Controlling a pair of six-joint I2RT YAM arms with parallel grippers.
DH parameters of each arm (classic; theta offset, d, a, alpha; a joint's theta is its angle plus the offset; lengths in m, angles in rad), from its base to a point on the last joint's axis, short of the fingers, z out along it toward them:
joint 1: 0 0.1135 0.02 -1.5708
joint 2: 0 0 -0.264 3.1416
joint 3: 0.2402 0 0.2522 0
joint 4: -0.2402 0 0.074 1.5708
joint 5: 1.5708 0 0 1.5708
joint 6: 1.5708 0.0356 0 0
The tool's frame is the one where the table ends.
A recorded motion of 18 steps. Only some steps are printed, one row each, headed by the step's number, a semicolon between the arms.
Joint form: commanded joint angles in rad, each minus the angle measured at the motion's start. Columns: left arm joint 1, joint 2, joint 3, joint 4, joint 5, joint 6; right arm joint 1, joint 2, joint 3, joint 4, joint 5, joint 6.
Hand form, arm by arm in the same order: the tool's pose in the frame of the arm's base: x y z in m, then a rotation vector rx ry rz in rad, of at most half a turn. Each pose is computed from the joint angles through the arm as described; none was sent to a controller.
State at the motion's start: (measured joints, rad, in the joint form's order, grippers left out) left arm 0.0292 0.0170 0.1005 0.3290 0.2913 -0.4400; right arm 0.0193 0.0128 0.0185 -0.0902 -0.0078 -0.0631
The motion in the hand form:
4: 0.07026 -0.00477 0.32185 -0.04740 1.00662 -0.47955; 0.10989 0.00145 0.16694 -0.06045 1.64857 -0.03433
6: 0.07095 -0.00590 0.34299 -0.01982 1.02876 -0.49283; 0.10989 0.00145 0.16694 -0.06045 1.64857 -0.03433
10: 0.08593 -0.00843 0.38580 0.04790 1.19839 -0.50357; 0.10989 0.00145 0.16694 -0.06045 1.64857 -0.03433
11: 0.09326 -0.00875 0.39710 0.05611 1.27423 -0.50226; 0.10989 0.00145 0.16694 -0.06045 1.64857 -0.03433
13: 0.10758 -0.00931 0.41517 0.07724 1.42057 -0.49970; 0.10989 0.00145 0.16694 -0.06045 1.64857 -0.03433
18: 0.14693 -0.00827 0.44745 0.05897 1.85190 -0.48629; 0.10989 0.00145 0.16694 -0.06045 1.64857 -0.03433
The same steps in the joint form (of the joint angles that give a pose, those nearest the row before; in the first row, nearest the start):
4: 0.0100 0.0904 0.2609 0.0057 -0.0785 -0.0092; -0.0066 -0.0099 -0.0103 0.0061 0.0064 0.0038
6: 0.0099 0.1591 0.3514 -0.0320 -0.0454 -0.0053; -0.0066 -0.0099 -0.0103 0.0061 0.0064 0.0038
10: 0.0100 0.3502 0.5894 -0.2411 0.0462 0.0503; -0.0066 -0.0099 -0.0103 0.0061 0.0064 0.0038
11: 0.0099 0.4150 0.6703 -0.3350 0.0641 0.0733; -0.0066 -0.0099 -0.0103 0.0061 0.0064 0.0038
13: 0.0100 0.5340 0.8194 -0.5177 0.0981 0.1236; -0.0066 -0.0099 -0.0103 0.0061 0.0064 0.0038
18: 0.0095 0.8537 1.2238 -1.0597 0.1114 0.2365; -0.0066 -0.0099 -0.0103 0.0061 0.0064 0.0038

